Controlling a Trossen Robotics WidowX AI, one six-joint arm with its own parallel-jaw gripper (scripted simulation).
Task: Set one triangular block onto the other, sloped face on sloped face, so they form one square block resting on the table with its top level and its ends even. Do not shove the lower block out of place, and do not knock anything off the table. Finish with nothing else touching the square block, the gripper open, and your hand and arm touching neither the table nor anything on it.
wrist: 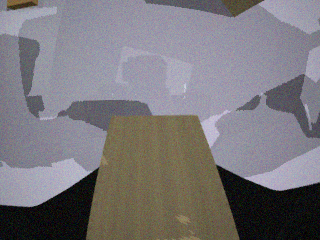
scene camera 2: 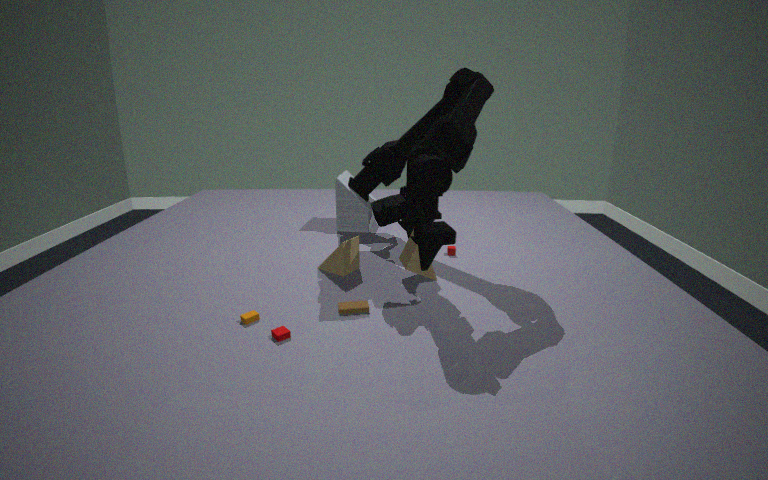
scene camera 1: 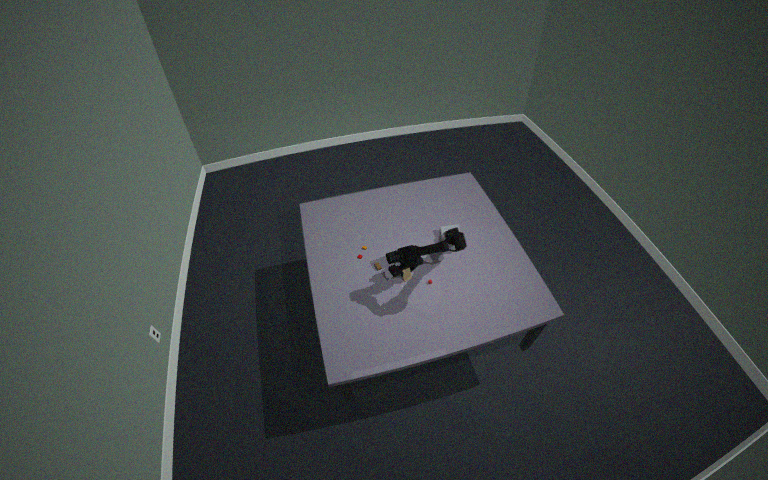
Labels:
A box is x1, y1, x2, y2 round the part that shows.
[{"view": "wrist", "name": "my gripper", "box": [0, 165, 319, 239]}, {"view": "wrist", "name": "triangular block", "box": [85, 115, 239, 239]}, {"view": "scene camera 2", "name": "my gripper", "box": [371, 183, 456, 270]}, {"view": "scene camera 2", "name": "triangular block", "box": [317, 236, 359, 276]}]

